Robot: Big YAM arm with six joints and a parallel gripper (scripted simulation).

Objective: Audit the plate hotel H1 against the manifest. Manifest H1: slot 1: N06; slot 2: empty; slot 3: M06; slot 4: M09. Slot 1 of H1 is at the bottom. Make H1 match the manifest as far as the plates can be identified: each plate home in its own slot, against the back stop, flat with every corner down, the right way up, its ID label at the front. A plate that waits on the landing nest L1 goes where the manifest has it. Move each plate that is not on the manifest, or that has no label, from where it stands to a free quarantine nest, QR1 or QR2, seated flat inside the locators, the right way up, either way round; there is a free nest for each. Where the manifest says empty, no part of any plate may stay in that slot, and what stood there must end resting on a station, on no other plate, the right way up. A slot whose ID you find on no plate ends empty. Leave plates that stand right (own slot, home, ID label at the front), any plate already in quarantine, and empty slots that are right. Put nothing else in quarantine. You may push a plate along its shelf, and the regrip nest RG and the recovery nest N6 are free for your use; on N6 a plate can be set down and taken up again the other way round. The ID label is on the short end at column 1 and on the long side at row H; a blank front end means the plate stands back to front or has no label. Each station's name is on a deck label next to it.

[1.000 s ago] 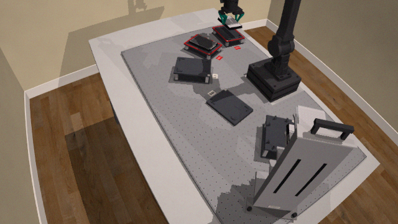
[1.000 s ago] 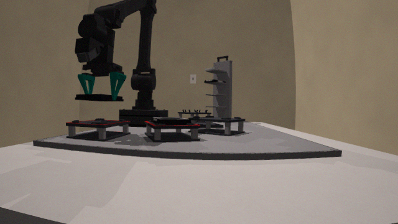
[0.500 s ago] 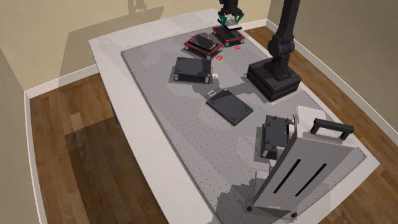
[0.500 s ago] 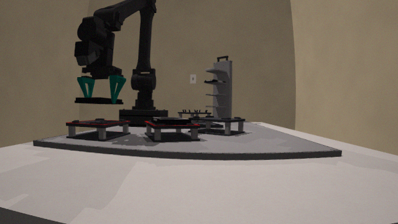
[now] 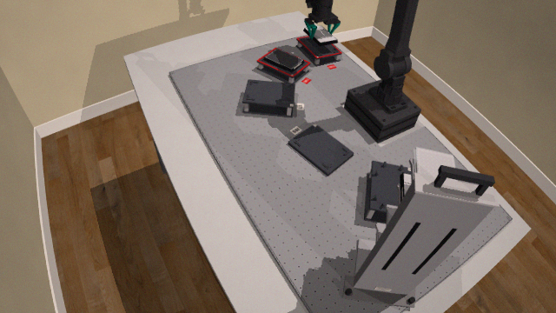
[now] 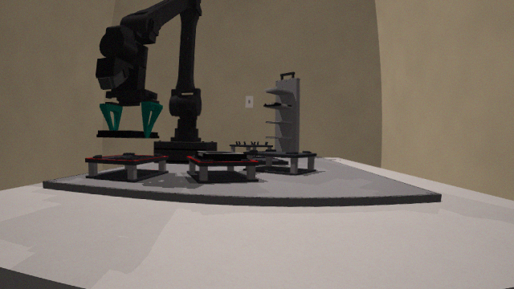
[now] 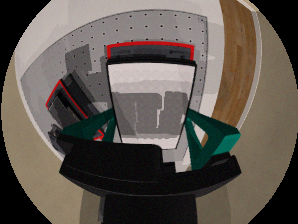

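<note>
The red-rimmed quarantine nest lies 5 cm below my hand. Also, from my hand: white plate (83 cm to the left, 35 cm ahead, 25 cm above); H1 deck label (86 cm to the left, 24 cm ahead, 9 cm below); plate hotel H1 (89 cm to the left, 40 cm ahead, 11 cm above).
</note>
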